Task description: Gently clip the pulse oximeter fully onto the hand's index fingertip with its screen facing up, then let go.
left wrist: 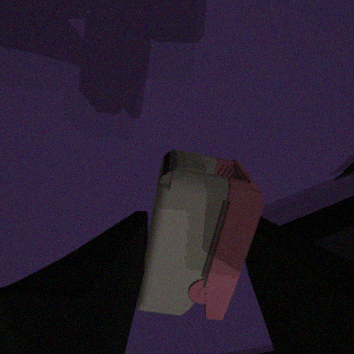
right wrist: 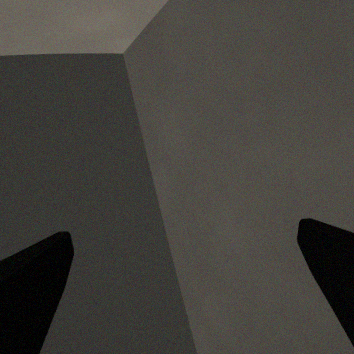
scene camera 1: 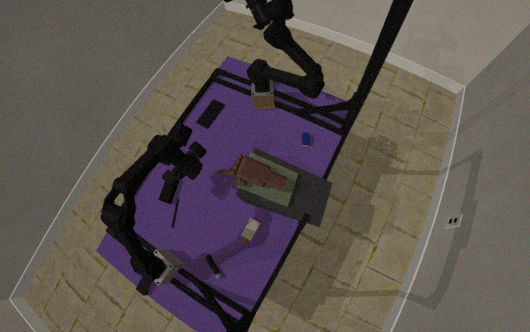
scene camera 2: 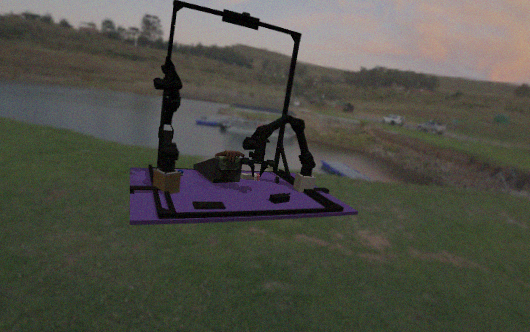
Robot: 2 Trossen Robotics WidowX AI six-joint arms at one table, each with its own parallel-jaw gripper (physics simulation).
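Pixels of known places: left gripper, fingertip midpoint: (left wrist: 194,223) (scene camera 2: 256,177); right gripper, fingertip midpoint: (right wrist: 186,236) (scene camera 2: 169,61); left arm's base, origin of the base link: (scene camera 1: 157,267) (scene camera 2: 305,174); right arm's base, origin of the base link: (scene camera 1: 262,86) (scene camera 2: 167,170).
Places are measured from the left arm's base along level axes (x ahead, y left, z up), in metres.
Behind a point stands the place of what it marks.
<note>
The pulse oximeter (left wrist: 197,239) {x 0.380, y 0.128, z 0.021 m}, grey-white on one side and pink-red on the other, sits between the dark fingers of my left gripper (left wrist: 194,223) {x 0.379, y 0.133, z 0.004 m} (scene camera 1: 185,166) {x 0.379, y 0.133, z 0.004 m} (scene camera 2: 258,171) {x 0.379, y 0.133, z 0.004 m}, which is shut on it and holds it above the purple mat (scene camera 1: 231,132) {x 0.635, y 0.158, z -0.105 m}. In scene camera 1 the gripper hides it. The brown hand (scene camera 1: 257,172) {x 0.513, y -0.111, z 0.079 m} (scene camera 2: 230,153) {x 0.508, y -0.027, z 0.090 m} lies on a green pad (scene camera 1: 277,195) {x 0.498, y -0.206, z 0.011 m} on a grey block (scene camera 1: 314,194) {x 0.595, y -0.314, z -0.056 m}. Its index finger (scene camera 1: 225,172) points toward the left gripper. My right gripper (right wrist: 186,236) {x 0.901, y 0.201, z 0.543 m} (scene camera 2: 168,64) {x 0.901, y 0.201, z 0.543 m} is open and empty, raised high on its upright arm.
A white object with an orange tip (scene camera 1: 250,228) {x 0.341, y -0.184, z -0.077 m} lies on the mat in front of the hand. Also on the mat are a small blue block (scene camera 1: 305,138) {x 0.786, y -0.148, z -0.073 m}, a flat black rectangle (scene camera 1: 211,113) {x 0.658, y 0.306, z -0.097 m}, a black block (scene camera 1: 168,189) {x 0.253, y 0.207, z -0.071 m}, a thin stick (scene camera 1: 175,212) {x 0.194, y 0.123, z -0.097 m} and a dark cylinder (scene camera 1: 213,265) {x 0.133, y -0.154, z -0.081 m}. A black gantry post (scene camera 1: 379,49) {x 0.907, y -0.267, z 0.418 m} stands at the right.
</note>
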